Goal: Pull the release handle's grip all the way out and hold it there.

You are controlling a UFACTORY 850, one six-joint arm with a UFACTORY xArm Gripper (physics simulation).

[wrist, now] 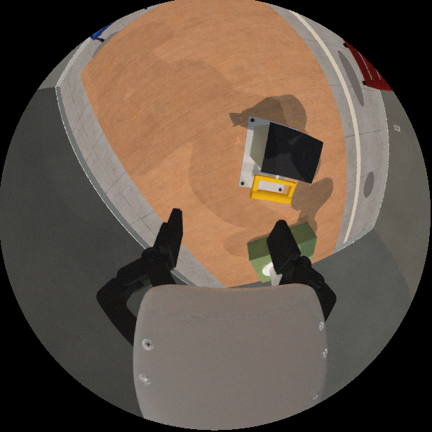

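Observation:
The release handle is a yellow rectangular grip (256, 188) on the side of a box with a black top (292, 152) and a beige-grey side, mounted on a light base plate (246, 162) with dark bolts. The grip lies right of the middle of the wrist view, beside the box's lower edge. My gripper (229, 226) is open with nothing between its fingers. Its right finger is below the yellow grip in the view, its left finger well to the left; neither appears to touch the grip. How far the grip is pulled out cannot be told.
A green block (257, 248) with a white round spot lies below the grip, partly hidden behind my right finger. The wooden table top (150, 125) is bordered by grey floor tiles. A red slatted object (367, 67) stands at the upper right, a blue object (102, 32) at the upper left.

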